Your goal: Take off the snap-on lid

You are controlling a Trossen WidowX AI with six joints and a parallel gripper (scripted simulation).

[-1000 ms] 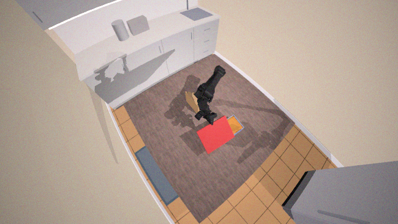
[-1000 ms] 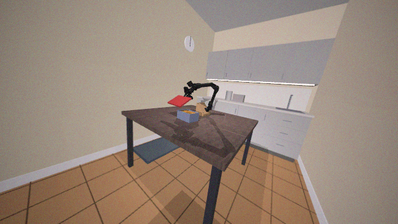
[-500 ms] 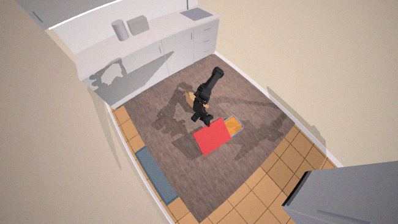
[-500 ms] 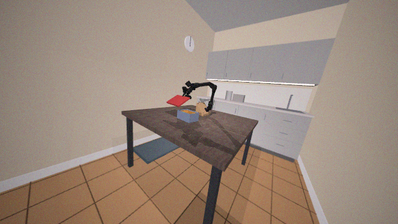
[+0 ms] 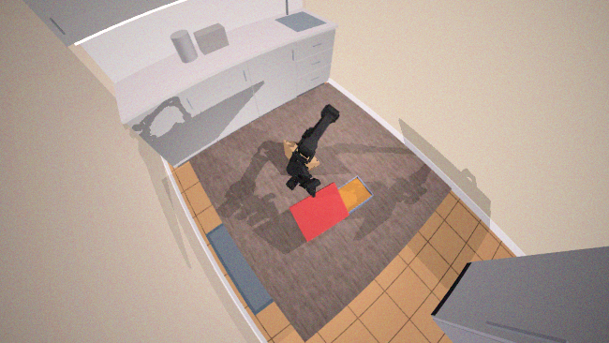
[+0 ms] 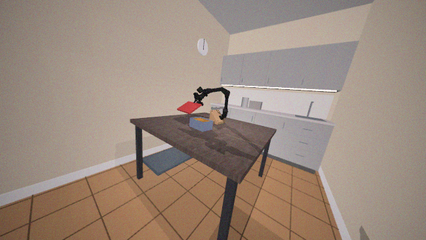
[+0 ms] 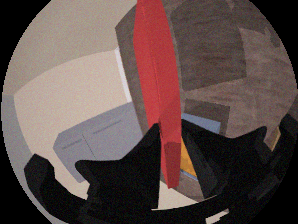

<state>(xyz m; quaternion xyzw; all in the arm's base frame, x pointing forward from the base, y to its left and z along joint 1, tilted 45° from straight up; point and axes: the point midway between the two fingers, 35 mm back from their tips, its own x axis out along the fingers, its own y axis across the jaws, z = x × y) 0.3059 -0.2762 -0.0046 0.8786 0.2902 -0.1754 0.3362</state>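
The red lid lies 70 mm ahead of my gripper tip, 10 mm to the right of it and 40 mm below it. From my gripper tip the other things lie so: blue storage box: 90 mm ahead, 210 mm to the left, 180 mm below.
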